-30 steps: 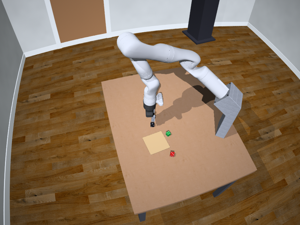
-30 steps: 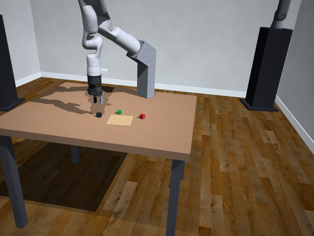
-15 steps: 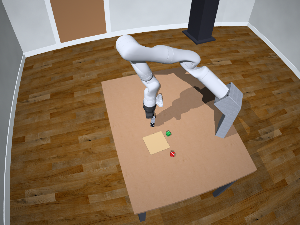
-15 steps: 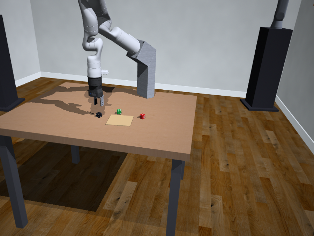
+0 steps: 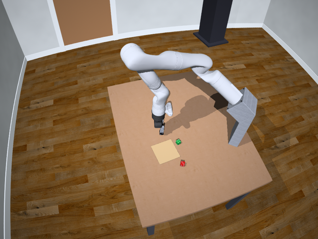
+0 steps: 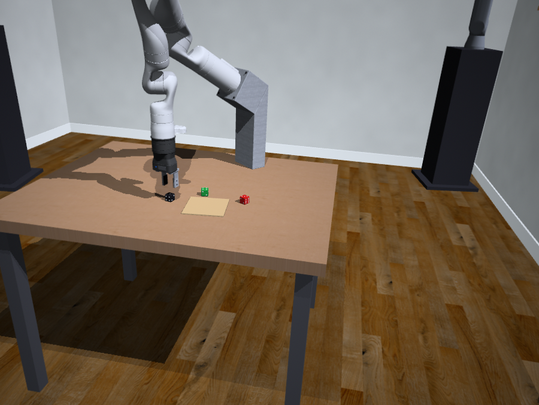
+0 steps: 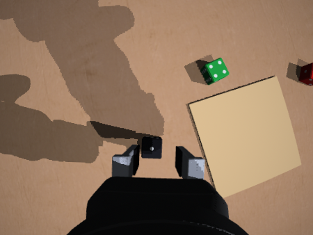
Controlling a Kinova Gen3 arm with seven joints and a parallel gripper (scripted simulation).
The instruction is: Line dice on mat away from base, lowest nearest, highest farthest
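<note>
My gripper is now 60 mm above the black die. From my hand the other things lie so: green die: 110 mm to the left, 70 mm behind, 60 mm below; tan mat: 130 mm to the left, 70 mm below, 40 mm ahead; red die: 260 mm to the left, 60 mm below, 10 mm behind.
</note>
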